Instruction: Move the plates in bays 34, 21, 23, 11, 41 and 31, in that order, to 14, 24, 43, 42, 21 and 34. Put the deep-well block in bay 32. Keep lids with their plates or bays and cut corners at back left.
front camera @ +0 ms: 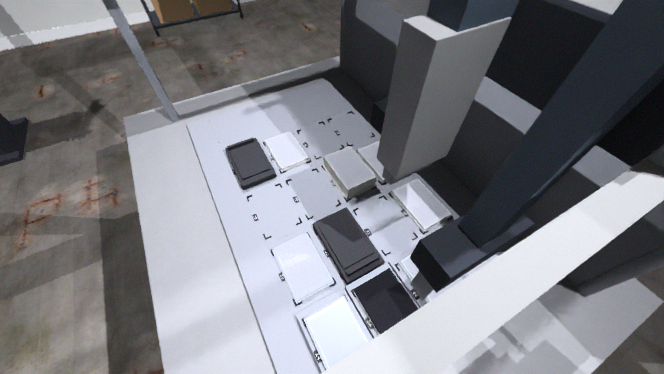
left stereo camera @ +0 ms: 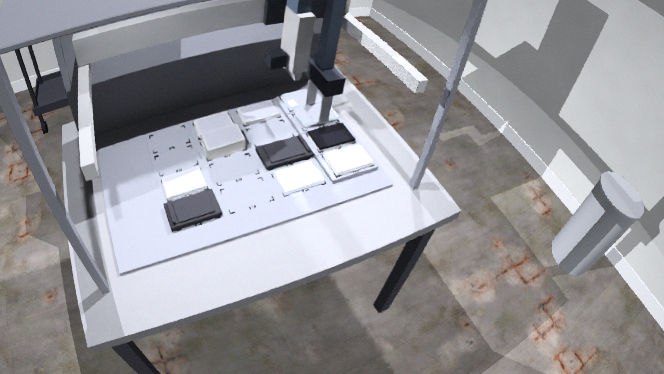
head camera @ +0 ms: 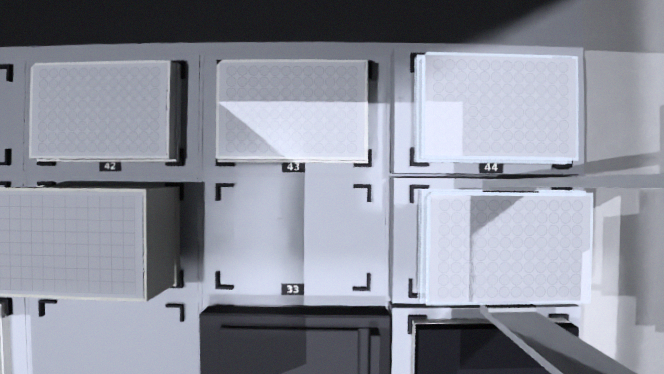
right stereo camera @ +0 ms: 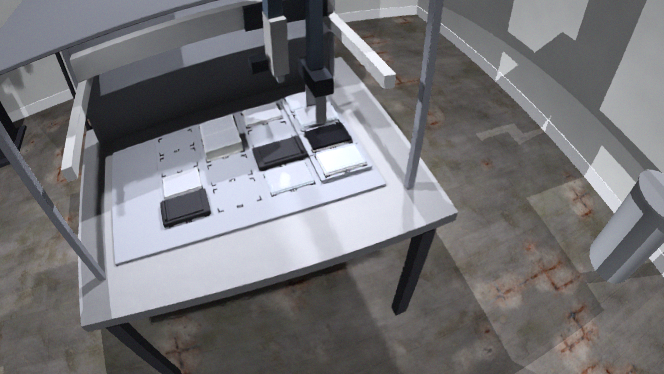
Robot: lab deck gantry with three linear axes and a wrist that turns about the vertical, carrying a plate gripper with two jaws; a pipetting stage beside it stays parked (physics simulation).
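Places are measured from the robot's base along level axes (x back, y right, z up), in metres.
Pixels of known places: gripper, fingertip midpoint: (left stereo camera: 316, 113) (head camera: 504, 246) (right stereo camera: 316, 114); robot's base at its link origin: (front camera: 229, 156) (left stereo camera: 177, 230) (right stereo camera: 169, 226).
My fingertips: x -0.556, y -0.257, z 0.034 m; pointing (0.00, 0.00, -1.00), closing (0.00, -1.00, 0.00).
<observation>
Ahead of a thing's pixels: the offset from my fingertips to its top centre. "pt": to the spot under its first point.
My gripper (head camera: 509, 248) (left stereo camera: 318, 112) (right stereo camera: 315, 114) is shut on a pale plate with a bluish clear rim @(dx +0.000, dy +0.000, dz +0.007 m) (head camera: 525, 250), which appears slightly above bay 34. Its jaws press the long edges. The cream deep-well block @(dx +0.328, dy +0.000, dz +0.008 m) (front camera: 352, 172) (head camera: 70, 242) (left stereo camera: 222, 140) stands in bay 32. White plates sit in bay 42 @(pt dx +0.325, dy -0.106, dz -0.020 m) (head camera: 100, 110), in bay 43 @(pt dx +0.163, dy -0.106, dz -0.020 m) (head camera: 292, 110) (front camera: 422, 202), in bay 21 @(pt dx +0.481, dy +0.111, dz -0.020 m) (front camera: 286, 151) (left stereo camera: 184, 184) and in bay 14 @(pt dx +0.021, dy +0.210, dz -0.005 m) (front camera: 337, 327) (left stereo camera: 348, 160). A black plate @(dx +0.000, dy +0.107, dz -0.003 m) (front camera: 385, 300) (left stereo camera: 331, 136) sits in bay 24. The gripper body hides bay 34 in the front view.
A bluish-rimmed plate @(dx +0.000, dy -0.107, dz -0.005 m) (head camera: 500, 107) fills bay 44 beside the held plate. Another white plate @(dx +0.164, dy +0.214, dz -0.020 m) (front camera: 302, 267) (left stereo camera: 300, 177) is in bay 13. Dark stepped pieces stand in bay 23 @(dx +0.160, dy +0.106, dz -0.003 m) (front camera: 347, 242) and bay 11 @(dx +0.496, dy +0.213, dz -0.003 m) (front camera: 250, 162). The parked pipetting stage (front camera: 425, 100) (left stereo camera: 297, 45) hangs left of the gripper.
</observation>
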